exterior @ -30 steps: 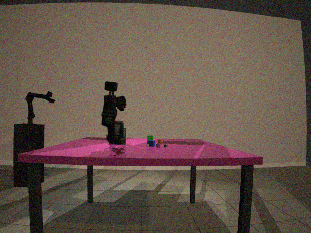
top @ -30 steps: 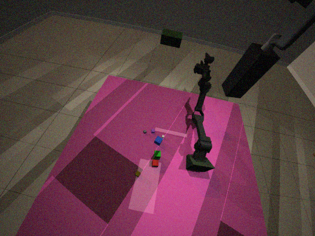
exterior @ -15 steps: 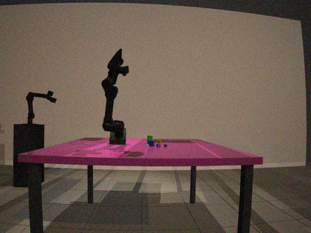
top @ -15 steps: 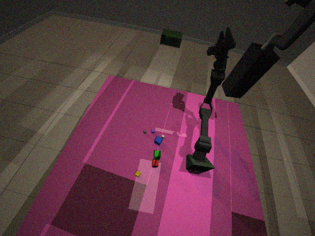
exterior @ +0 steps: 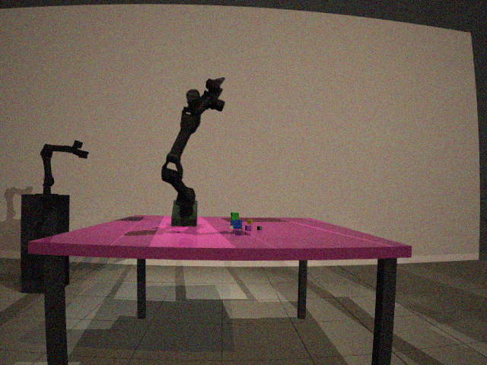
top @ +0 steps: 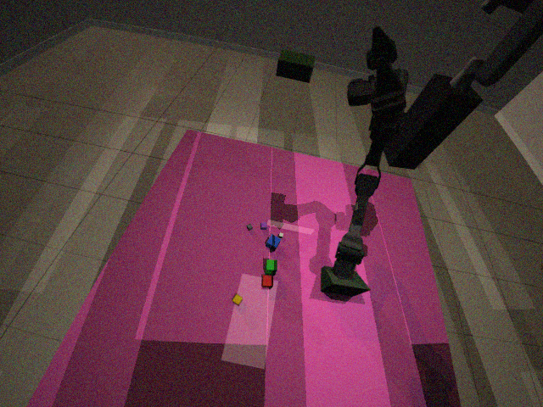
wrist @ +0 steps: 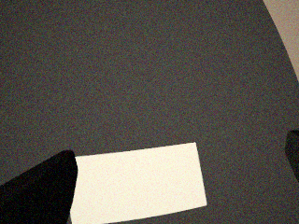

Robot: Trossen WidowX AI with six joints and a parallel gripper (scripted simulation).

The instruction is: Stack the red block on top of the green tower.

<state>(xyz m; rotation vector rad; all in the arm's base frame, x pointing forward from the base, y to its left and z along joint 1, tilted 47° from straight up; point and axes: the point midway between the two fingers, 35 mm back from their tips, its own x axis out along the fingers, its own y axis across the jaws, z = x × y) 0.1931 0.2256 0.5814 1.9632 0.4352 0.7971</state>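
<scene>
My gripper tip is now 12 cm short of the red block, 29 cm to the right of it and 66 cm above it. From my gripper tip the other things lie so: blue block 10 cm ahead, 14 cm to the left, 66 cm below; then yellow block 22 cm ahead, 36 cm to the left, 67 cm below; then purple block 14 cm ahead, 6 cm to the left, 67 cm below.
</scene>
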